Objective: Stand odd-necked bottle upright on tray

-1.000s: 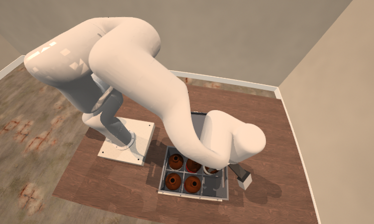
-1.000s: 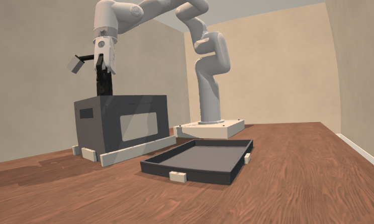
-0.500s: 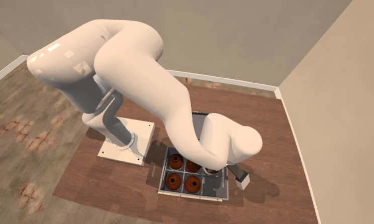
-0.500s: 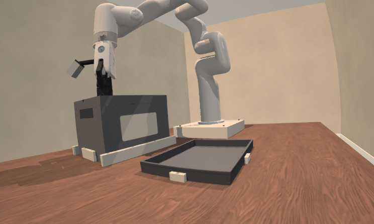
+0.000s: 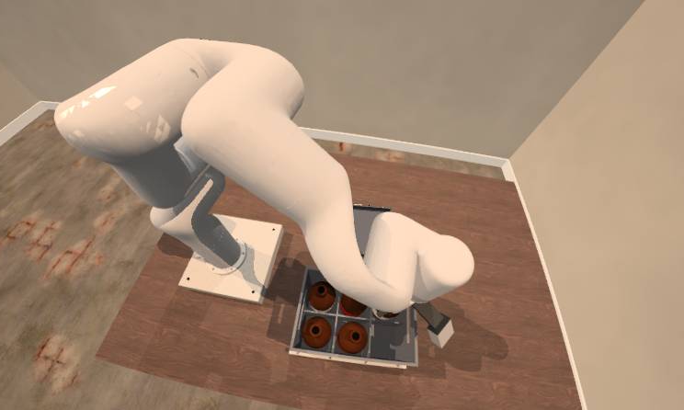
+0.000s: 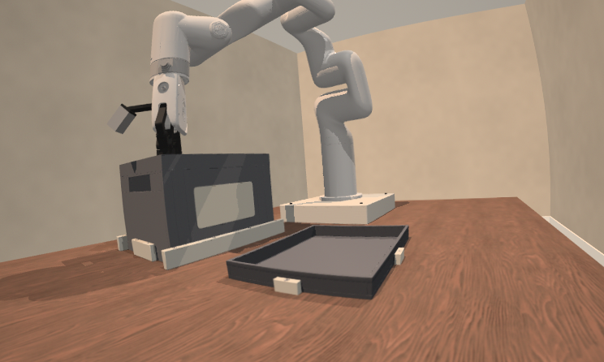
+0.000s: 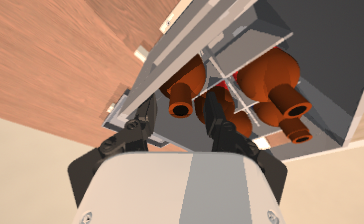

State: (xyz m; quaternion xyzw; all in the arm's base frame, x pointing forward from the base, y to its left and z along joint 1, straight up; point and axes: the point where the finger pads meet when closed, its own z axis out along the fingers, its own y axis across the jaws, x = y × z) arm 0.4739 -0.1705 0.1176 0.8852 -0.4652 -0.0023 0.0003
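The brown bottle lies 9 cm behind my hand, 2 cm to the left of it and 8 cm below it. The rest, counted from my hand: dark tray: 5 cm behind, 26 cm to the left, 15 cm below; dark grey crate: 10 cm behind, 3 cm to the right, 8 cm below.
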